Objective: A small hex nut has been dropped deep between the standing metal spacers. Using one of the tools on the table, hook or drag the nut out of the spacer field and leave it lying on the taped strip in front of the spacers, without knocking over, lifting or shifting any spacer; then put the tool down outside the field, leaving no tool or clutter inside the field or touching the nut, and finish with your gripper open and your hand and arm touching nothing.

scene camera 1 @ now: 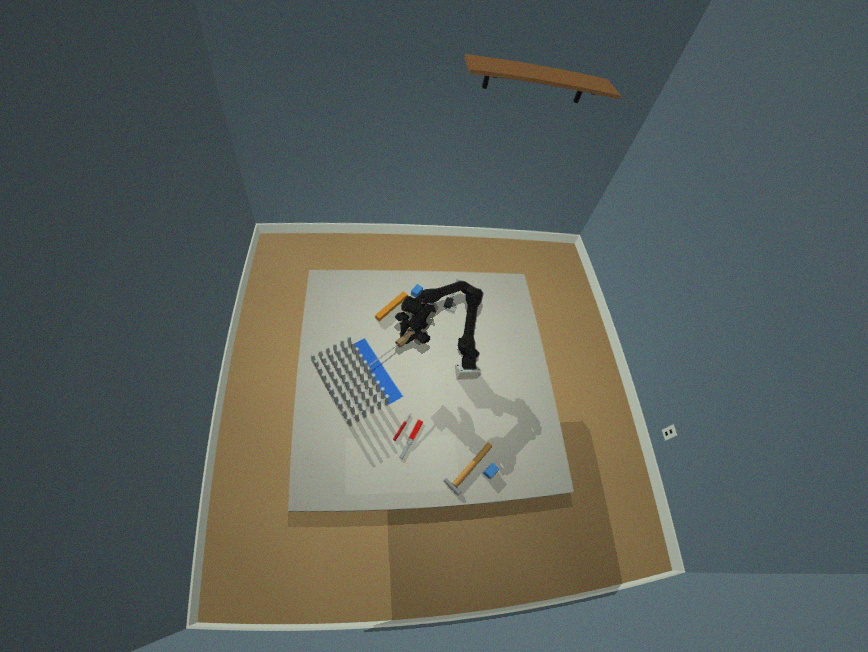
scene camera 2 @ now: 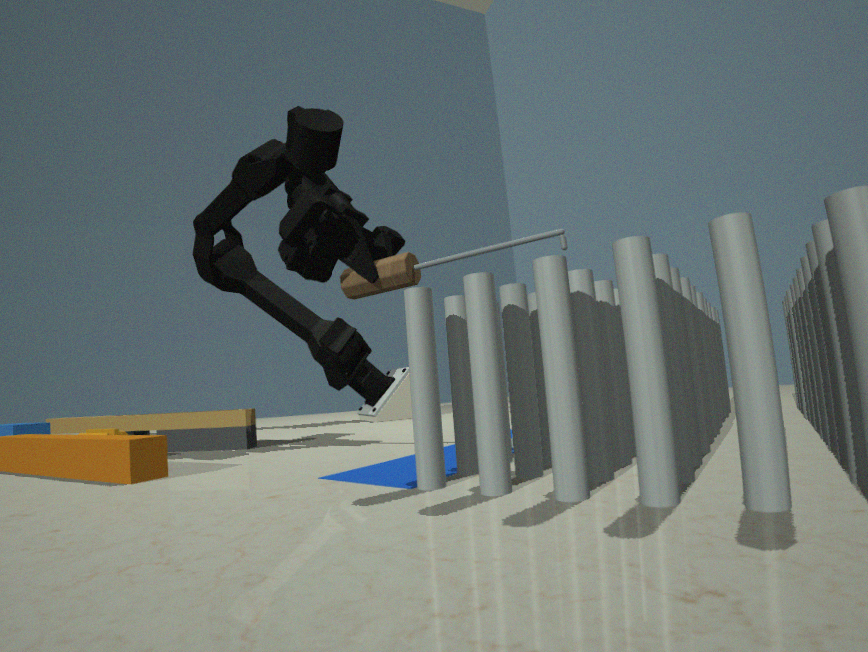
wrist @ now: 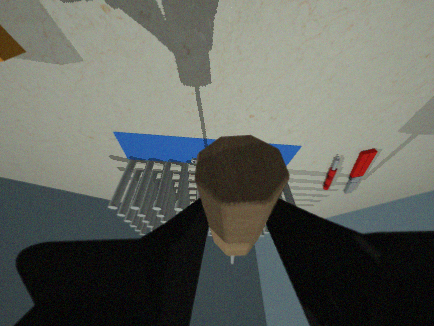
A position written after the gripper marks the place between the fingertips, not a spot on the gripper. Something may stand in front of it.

The gripper [scene camera 2: 385,283] carries a hook tool [scene camera 2: 403,270]. Further things: a blue taped strip [scene camera 2: 399,473].
The hook tool shows as well in the wrist view [wrist: 240,178]. The gripper shows as well in the wrist view [wrist: 234,200]. The blue taped strip is seen too in scene camera 1 [scene camera 1: 390,388] and in the wrist view [wrist: 136,146].
